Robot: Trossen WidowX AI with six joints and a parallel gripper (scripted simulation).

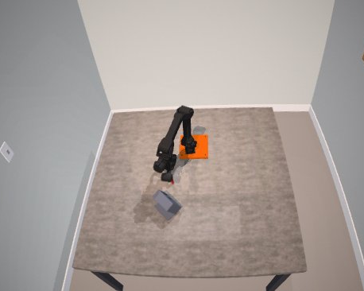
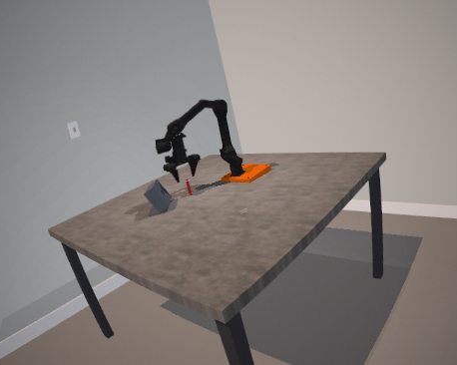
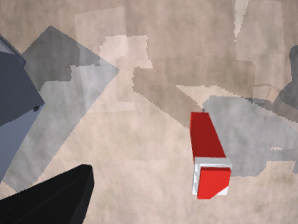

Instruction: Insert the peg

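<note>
Right now my gripper tip is 2 cm above the peg. From my gripper tip the other things lie so: sloped panel 17 cm ahead, 3 cm to the right, 2 cm below.
</note>
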